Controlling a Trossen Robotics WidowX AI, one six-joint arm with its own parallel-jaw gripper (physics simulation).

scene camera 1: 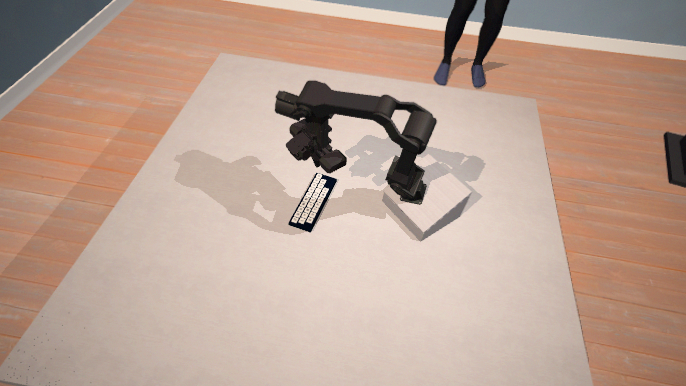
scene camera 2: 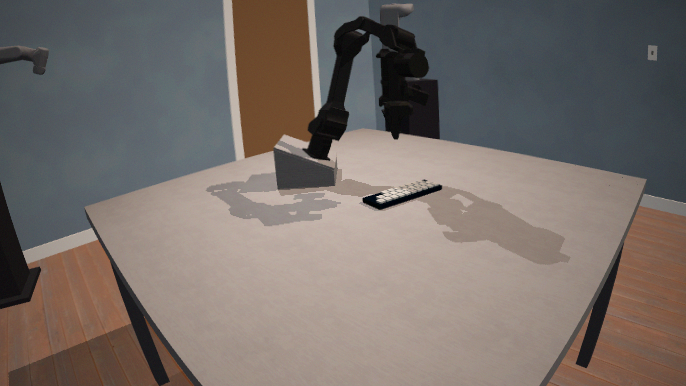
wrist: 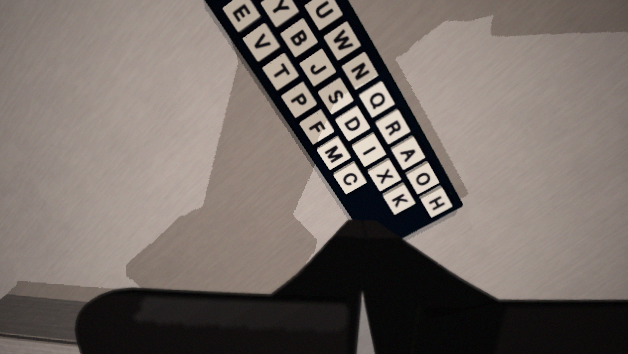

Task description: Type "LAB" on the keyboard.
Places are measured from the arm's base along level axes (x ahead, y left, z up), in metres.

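Pixels of known places: gripper, fingertip midpoint: (scene camera 1: 317, 166) (scene camera 2: 395, 139) (wrist: 360, 234); arm's base at its link origin: (scene camera 1: 413, 192) (scene camera 2: 316, 154).
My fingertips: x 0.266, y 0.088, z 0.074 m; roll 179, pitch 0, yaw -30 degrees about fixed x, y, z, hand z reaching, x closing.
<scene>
Ahead of a thing's pixels: the offset from my fingertips to its middle. Level surfaces: height alone.
A small dark-blue keyboard @[0.006 m ahead, 0.017 m left, 0.140 m down] (scene camera 1: 311, 203) (scene camera 2: 402, 194) (wrist: 362, 200) with cream letter keys lies flat on the table @[0.148 m down] (scene camera 1: 320, 305) (scene camera 2: 320, 290). In the wrist view the A key @[0.029 m ahead, 0.032 m right, 0.133 m down] (wrist: 408, 155) is in the right-hand row near the keyboard's near end, and the B key @[0.003 m ahead, 0.062 m left, 0.133 m down] (wrist: 298, 38) is in the middle row near the top. The L key does not show there; part of the keyboard is cut off at the top. My gripper (scene camera 2: 395, 136) (wrist: 360, 234) is shut and empty. It points down, well above the table, and its tips overlap the keyboard's keyless near edge in the wrist view.
My arm stands on a grey wedge-shaped block (scene camera 1: 442, 202) (scene camera 2: 305, 171) beside the keyboard. Arm shadows cross the table and part of the keyboard. A person's legs (scene camera 1: 487, 37) show beyond the table. Grey robot arms (scene camera 2: 395, 15) and dark pedestals stand in the background.
</scene>
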